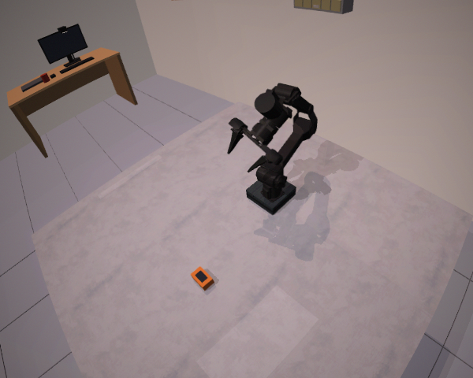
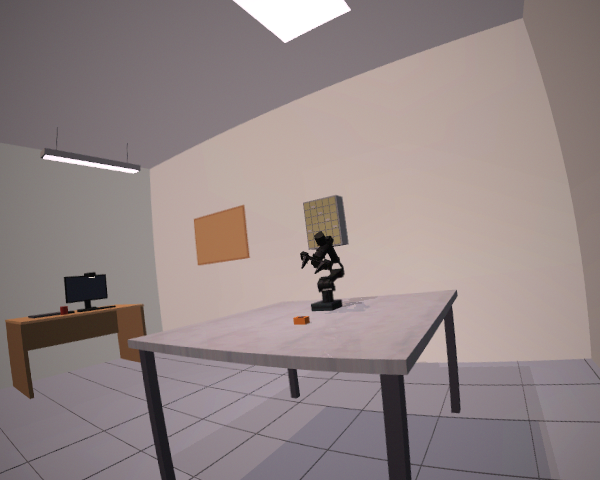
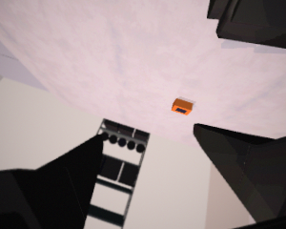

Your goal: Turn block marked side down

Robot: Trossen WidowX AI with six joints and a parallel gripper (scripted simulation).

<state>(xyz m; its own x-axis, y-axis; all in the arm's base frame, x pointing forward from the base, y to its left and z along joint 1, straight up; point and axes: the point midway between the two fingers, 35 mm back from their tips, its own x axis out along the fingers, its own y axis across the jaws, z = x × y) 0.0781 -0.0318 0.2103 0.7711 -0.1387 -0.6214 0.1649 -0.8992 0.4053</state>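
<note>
The orange block is 27 cm ahead of my gripper tip, 14 cm to the left of it and 21 cm below it.
</note>
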